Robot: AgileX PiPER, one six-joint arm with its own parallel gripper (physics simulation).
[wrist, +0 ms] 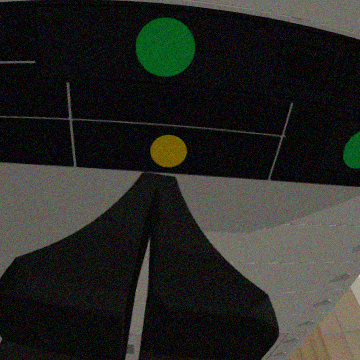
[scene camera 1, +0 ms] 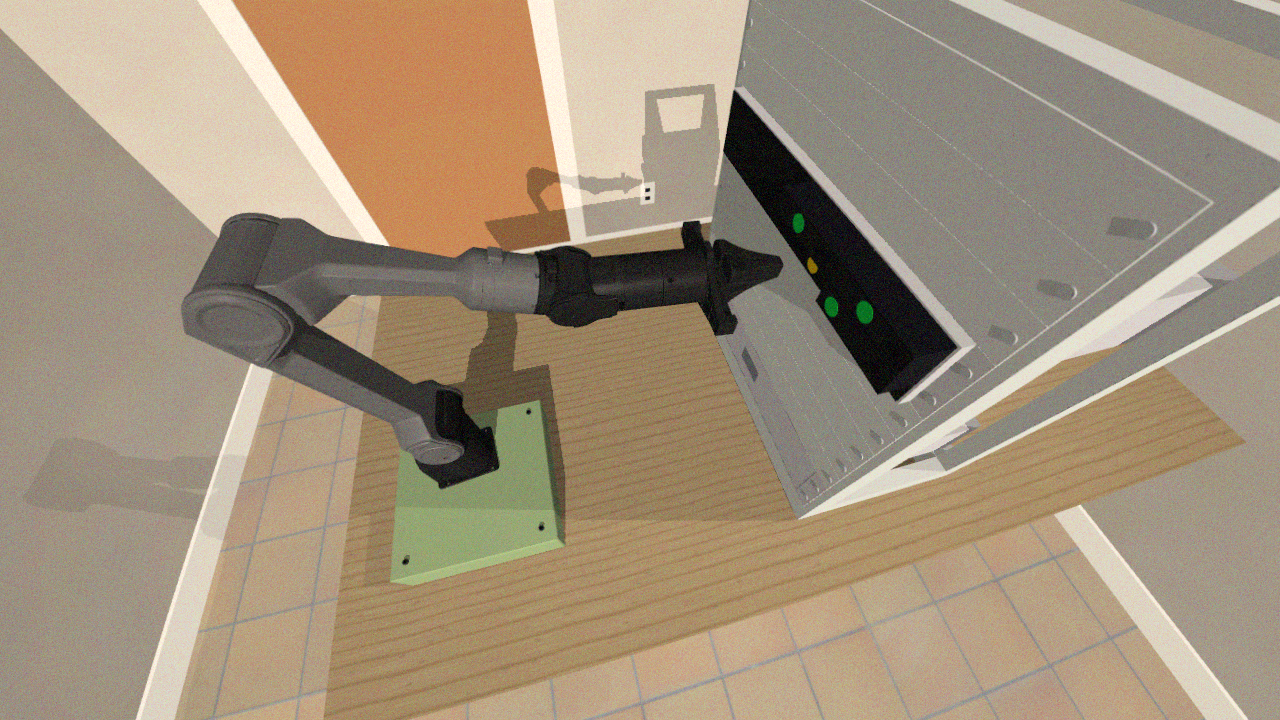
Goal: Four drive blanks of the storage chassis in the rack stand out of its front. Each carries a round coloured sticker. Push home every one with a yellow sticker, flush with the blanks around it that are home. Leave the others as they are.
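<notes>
The storage chassis [scene camera 1: 881, 367] has a black front in the grey rack. A yellow sticker [scene camera 1: 811, 265] [wrist: 168, 151] sits on a lower-row blank, whose front looks level with the dark front beside it. One green sticker [scene camera 1: 798, 222] is farther back; two more, a green sticker [scene camera 1: 831, 307] and another green sticker [scene camera 1: 864, 311], are on the near side. The lower edge steps outward near these two. In the wrist view, a large green sticker [wrist: 165, 47] is above the yellow one, and part of another [wrist: 353, 150] shows at right. My gripper [scene camera 1: 780, 264] [wrist: 155, 194] is shut and empty, its tips apart from the blanks, just below the yellow sticker in the wrist view.
Grey rack panels [scene camera 1: 966, 170] lie above the chassis, and more panels [scene camera 1: 787, 358] lie below it. A white rack edge [scene camera 1: 859, 499] runs along the near side. The arm stands on a green base plate [scene camera 1: 474, 537] over the wooden floor [scene camera 1: 644, 429].
</notes>
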